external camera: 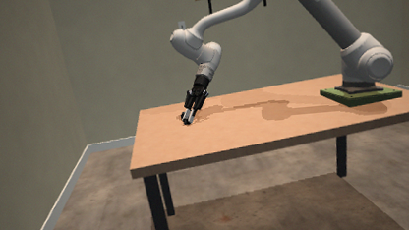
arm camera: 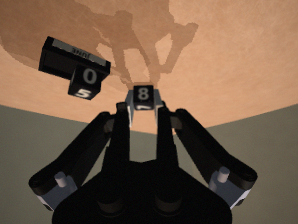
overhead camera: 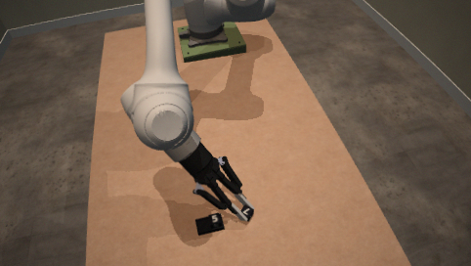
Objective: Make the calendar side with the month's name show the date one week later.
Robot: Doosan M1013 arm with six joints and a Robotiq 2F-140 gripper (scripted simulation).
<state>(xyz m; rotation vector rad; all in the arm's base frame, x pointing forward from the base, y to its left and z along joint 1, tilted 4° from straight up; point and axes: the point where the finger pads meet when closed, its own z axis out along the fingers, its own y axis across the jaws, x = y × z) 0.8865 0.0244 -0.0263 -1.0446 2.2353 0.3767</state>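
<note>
Now: hand 2 cm above the black cube, 1 cm to the right of it and 1 cm short of it.
</note>
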